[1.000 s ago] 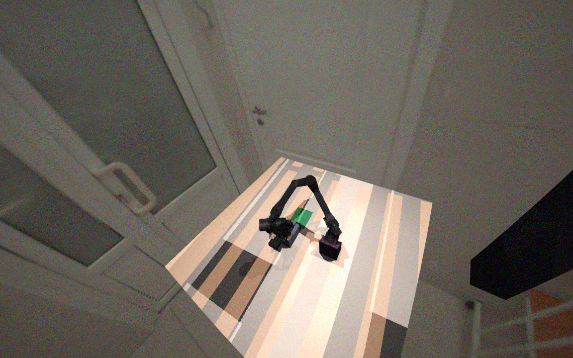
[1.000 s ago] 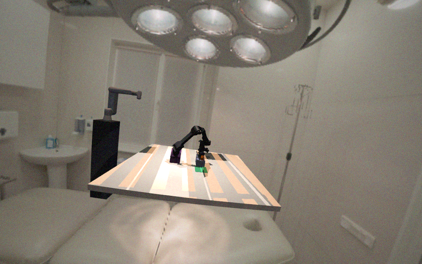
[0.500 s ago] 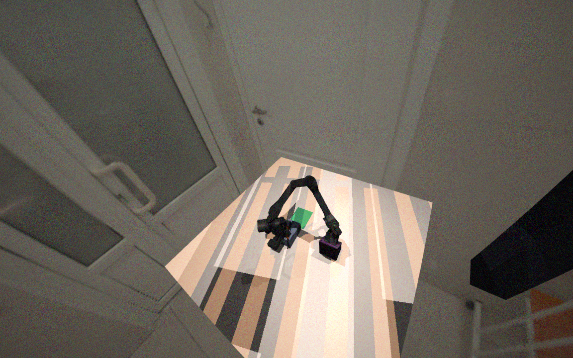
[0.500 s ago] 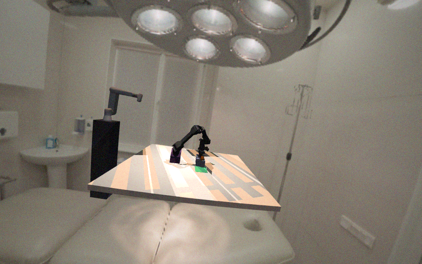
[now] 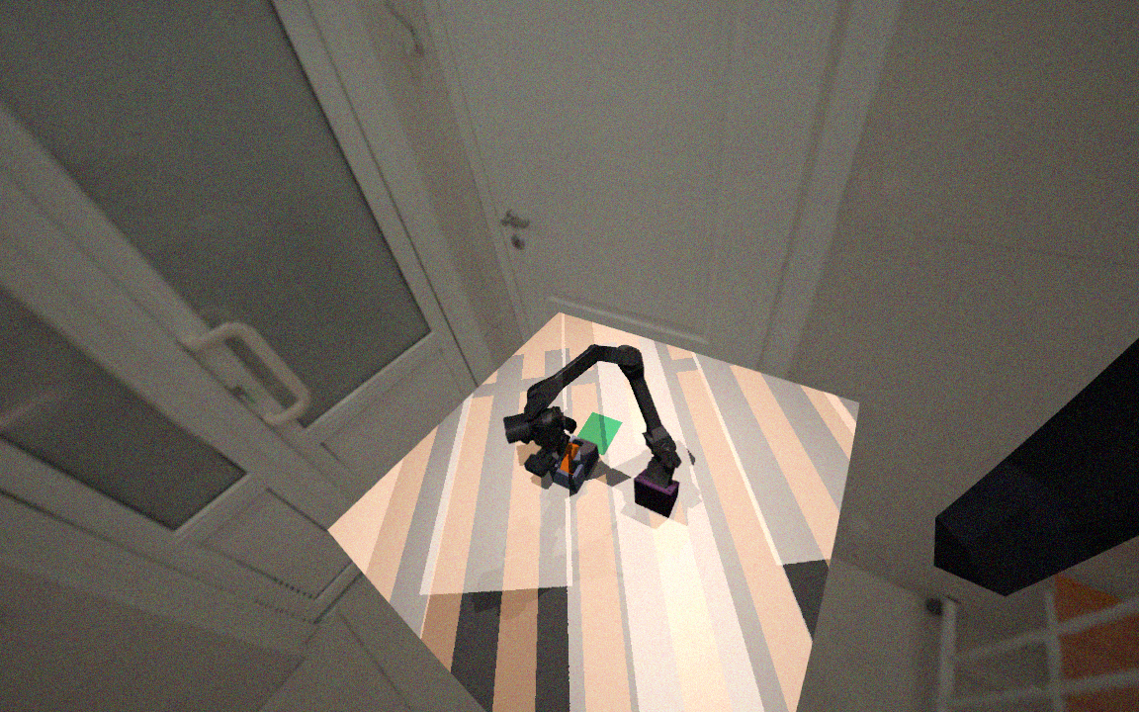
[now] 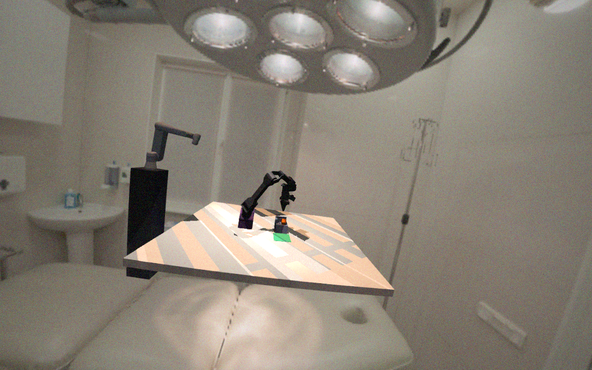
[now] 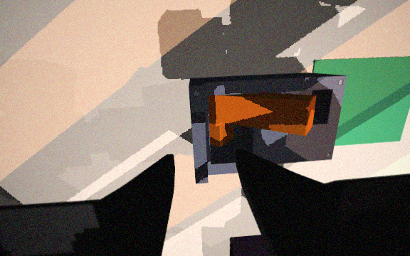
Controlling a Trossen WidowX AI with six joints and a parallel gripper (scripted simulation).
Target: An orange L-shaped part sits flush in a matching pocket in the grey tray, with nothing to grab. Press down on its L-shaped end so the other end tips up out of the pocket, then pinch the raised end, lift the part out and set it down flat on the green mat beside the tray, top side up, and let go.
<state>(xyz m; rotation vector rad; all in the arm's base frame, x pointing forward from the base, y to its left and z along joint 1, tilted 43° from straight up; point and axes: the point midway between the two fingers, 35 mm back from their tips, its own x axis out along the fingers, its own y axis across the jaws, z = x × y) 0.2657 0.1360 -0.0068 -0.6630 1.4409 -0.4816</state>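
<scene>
Now: gripper tip 40 mm to the left of the orange L-shaped part and 100 mm above it. From my gripper tip the other things lie so: green mat: 10 mm ahead, 220 mm to the right, 160 mm below.
</scene>
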